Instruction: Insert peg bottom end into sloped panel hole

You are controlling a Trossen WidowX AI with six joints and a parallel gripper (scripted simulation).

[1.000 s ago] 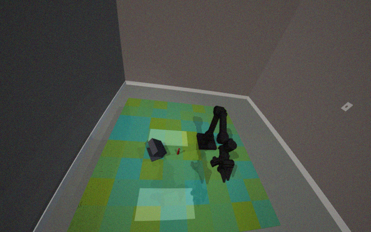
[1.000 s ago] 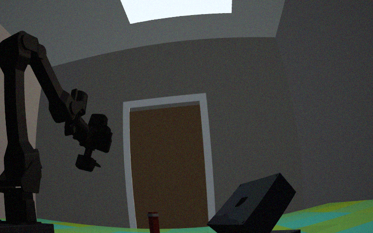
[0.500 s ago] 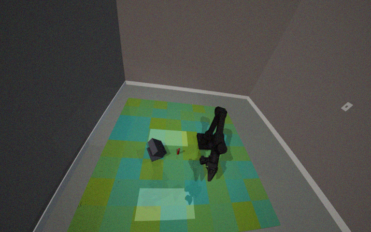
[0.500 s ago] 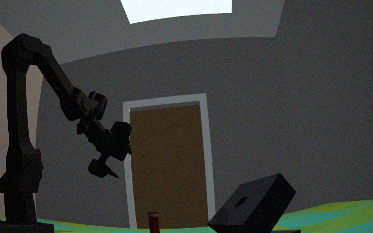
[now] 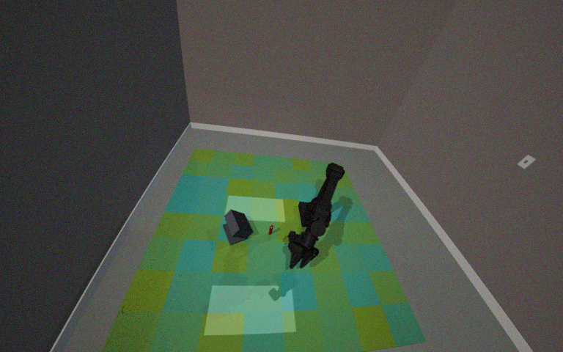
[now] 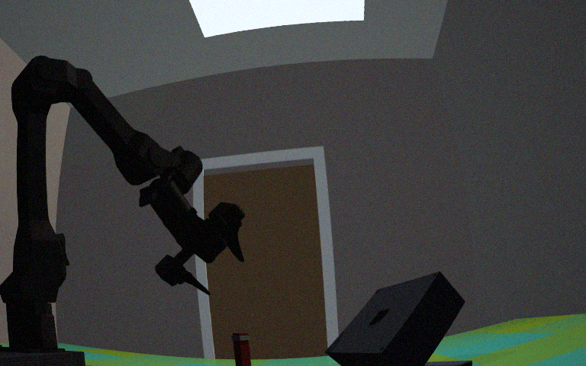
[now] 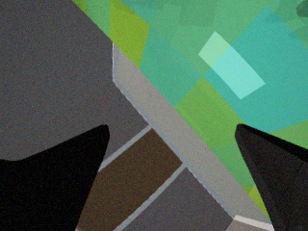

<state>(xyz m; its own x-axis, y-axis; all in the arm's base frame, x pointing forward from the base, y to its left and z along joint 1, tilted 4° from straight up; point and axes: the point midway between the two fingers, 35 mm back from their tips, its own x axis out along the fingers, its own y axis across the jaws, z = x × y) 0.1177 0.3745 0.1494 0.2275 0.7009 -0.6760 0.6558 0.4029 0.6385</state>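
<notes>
Right now the red peg is 25 cm to the right of my gripper tip, 13 cm below it and 11 cm ahead of it. Also, from my gripper tip: sloped panel: 29 cm ahead, 24 cm to the right, 12 cm below.
</notes>
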